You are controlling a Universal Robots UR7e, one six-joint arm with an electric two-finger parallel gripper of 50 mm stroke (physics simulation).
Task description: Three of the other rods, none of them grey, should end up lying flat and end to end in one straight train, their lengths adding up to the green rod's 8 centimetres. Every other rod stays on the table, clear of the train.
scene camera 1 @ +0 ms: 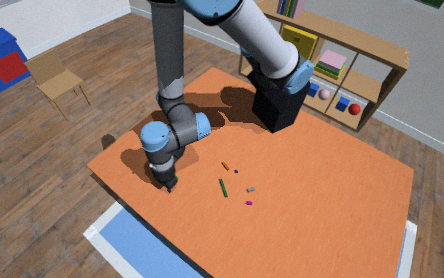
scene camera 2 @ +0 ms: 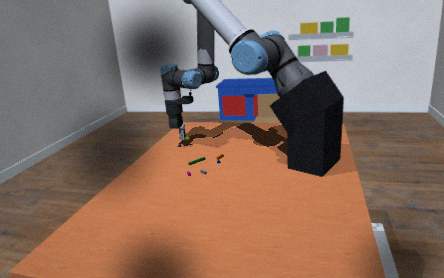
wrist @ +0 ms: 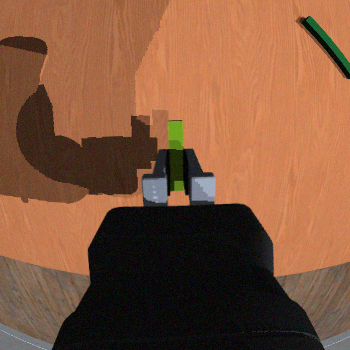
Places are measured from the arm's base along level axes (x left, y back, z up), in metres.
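Where they show: gripper, fingertip midpoint: (scene camera 1: 173, 182) (scene camera 2: 183, 138) (wrist: 175, 162); arm's base, link origin: (scene camera 2: 297, 87).
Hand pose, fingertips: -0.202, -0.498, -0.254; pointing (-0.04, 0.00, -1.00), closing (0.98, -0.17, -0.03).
Things, the pixels of their top centre, and the offset from my fingertips, as dx, dy, dz. Level surfaces: height alone.
- lime rod, top centre: (wrist: 175, 157) (scene camera 1: 173, 180) (scene camera 2: 184, 136) +0.001, +0.006, +0.009
- long green rod, top centre: (wrist: 333, 46) (scene camera 1: 223, 187) (scene camera 2: 196, 159) +0.179, +0.084, -0.032
- orange rod, top centre: (scene camera 1: 225, 165) (scene camera 2: 220, 155) +0.145, +0.180, -0.032
- second small blue rod, top centre: (scene camera 2: 218, 160) (scene camera 1: 236, 170) +0.196, +0.176, -0.032
- grey rod, top centre: (scene camera 2: 203, 170) (scene camera 1: 251, 189) +0.283, +0.123, -0.032
- magenta rod, top centre: (scene camera 2: 188, 172) (scene camera 1: 249, 202) +0.297, +0.067, -0.032
- orange table, surface height: dz -0.042
My gripper (scene camera 2: 183, 136) (wrist: 175, 162) is shut on the lime rod (scene camera 1: 177, 178) (scene camera 2: 187, 138) (wrist: 175, 131), held level a little above the table near its left edge. A small blue rod (scene camera 1: 169, 190) (scene camera 2: 179, 145) lies close by the gripper; it does not show in the wrist view. The long green rod (scene camera 1: 223, 188) (scene camera 2: 197, 161) (wrist: 327, 46) lies apart. An orange rod (scene camera 1: 225, 165) (scene camera 2: 220, 157) lies near a second small blue rod (scene camera 1: 236, 171) (scene camera 2: 218, 161). A grey rod (scene camera 1: 251, 190) (scene camera 2: 203, 172) and a magenta rod (scene camera 1: 249, 203) (scene camera 2: 189, 174) lie near each other.
The orange table (scene camera 1: 310, 220) (scene camera 2: 150, 225) (wrist: 240, 110) bears the rods. The black arm base (scene camera 1: 277, 107) (scene camera 2: 315, 130) stands on its far side in the first scene view. A wooden shelf unit (scene camera 1: 345, 38) stands behind it. The arm's shadow falls beside the gripper.
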